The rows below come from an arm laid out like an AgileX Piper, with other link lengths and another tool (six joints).
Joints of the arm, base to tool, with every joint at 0 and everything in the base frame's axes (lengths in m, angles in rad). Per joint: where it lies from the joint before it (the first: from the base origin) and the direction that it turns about. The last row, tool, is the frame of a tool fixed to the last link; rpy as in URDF.
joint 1: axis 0 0 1 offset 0 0 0.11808
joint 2: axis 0 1 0 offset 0 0 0
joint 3: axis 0 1 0 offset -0.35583 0 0.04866
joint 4: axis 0.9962 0 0.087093 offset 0.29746 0 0.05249
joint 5: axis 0 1 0 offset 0 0 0
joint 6: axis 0.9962 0 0.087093 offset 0.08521 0 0.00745
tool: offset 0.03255 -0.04 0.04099 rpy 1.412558 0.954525 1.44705
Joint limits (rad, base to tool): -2.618..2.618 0..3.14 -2.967..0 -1.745..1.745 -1.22..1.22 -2.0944..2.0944
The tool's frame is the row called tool.
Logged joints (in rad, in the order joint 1, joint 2, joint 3, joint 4, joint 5, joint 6), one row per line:
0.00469, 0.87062, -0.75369, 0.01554, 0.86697, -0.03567
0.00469, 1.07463, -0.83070, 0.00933, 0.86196, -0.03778
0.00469, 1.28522, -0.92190, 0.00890, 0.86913, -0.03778
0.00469, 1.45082, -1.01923, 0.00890, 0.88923, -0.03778
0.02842, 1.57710, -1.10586, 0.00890, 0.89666, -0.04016
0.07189, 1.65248, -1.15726, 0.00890, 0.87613, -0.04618
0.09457, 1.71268, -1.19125, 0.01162, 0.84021, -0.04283
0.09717, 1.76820, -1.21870, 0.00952, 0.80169, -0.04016
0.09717, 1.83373, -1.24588, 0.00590, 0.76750, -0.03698
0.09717, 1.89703, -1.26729, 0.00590, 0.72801, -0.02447
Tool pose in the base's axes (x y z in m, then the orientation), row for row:
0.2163, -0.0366, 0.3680, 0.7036, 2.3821, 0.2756
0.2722, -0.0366, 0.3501, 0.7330, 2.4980, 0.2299
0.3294, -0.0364, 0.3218, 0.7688, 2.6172, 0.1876
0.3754, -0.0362, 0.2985, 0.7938, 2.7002, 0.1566
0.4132, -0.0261, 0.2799, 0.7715, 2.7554, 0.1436
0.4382, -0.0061, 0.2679, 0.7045, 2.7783, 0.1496
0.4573, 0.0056, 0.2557, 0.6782, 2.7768, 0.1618
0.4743, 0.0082, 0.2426, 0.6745, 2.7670, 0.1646
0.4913, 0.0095, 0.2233, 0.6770, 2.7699, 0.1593
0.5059, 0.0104, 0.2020, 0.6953, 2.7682, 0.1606
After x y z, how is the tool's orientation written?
As a rotation vector, in radians.
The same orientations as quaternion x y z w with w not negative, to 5 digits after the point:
0.26714, 0.90442, 0.10464, 0.31576
0.27075, 0.92269, 0.08492, 0.26101
0.27536, 0.93741, 0.06719, 0.20228
0.27795, 0.94547, 0.05483, 0.16069
0.26672, 0.95257, 0.04964, 0.13787
0.24320, 0.95910, 0.05164, 0.13531
0.23459, 0.96050, 0.05597, 0.13885
0.23398, 0.95984, 0.05710, 0.14391
0.23464, 0.96001, 0.05521, 0.14237
0.24079, 0.95867, 0.05562, 0.14098

